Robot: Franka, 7 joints.
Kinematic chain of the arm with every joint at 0, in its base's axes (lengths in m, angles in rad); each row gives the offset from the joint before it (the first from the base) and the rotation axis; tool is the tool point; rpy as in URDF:
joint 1: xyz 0 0 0.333 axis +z
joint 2: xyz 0 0 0 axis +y
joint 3: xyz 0 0 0.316 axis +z
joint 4: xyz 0.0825 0 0 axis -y
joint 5: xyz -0.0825 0 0.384 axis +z
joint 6: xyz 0 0 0 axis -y
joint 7: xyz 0.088 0 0 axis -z
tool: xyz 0 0 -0.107 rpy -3.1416 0 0
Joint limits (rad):
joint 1: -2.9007..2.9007
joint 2: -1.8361..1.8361
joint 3: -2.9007..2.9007
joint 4: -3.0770..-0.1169
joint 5: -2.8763..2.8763
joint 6: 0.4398..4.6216
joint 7: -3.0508..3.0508
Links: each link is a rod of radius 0.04 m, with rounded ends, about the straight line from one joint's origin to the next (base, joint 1, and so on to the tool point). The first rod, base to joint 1, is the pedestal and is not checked.
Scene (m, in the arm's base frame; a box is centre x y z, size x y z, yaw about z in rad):
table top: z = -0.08
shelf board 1: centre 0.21 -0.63 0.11 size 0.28 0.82 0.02 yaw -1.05
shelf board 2: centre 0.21 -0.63 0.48 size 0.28 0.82 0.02 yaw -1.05
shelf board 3: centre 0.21 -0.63 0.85 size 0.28 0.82 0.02 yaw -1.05
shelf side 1: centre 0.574 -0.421 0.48 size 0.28 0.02 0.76 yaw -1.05
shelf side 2: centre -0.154 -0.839 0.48 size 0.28 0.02 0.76 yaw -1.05
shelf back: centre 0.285 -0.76 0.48 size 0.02 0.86 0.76 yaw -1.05
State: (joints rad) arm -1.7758 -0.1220 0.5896 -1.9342 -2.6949 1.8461 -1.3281
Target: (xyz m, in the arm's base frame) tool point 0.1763 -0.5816 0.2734
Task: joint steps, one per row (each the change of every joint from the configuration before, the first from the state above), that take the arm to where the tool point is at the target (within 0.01 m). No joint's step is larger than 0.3 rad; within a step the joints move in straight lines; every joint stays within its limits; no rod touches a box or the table.
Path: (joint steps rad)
1: 0.0108 -0.2799 -0.0758 -0.2491 0.0420 -0.0313 0.0000
2: 0.0108 -0.2800 -0.0758 -0.2492 0.0420 -0.0314 0.0000
3: -0.0008 0.2301 0.0071 -0.2269 0.0069 0.0693 0.0000
4: -0.0008 0.2301 0.0071 -0.2270 0.0070 0.0693 0.0000
5: 0.0084 0.2146 0.0239 0.2509 -0.0289 0.0024 0.0000
6: 0.0084 0.2146 0.0240 0.2509 -0.0289 0.0025 0.0000
7: 0.0084 0.2146 0.0239 0.2508 -0.0289 0.0025 0.0000

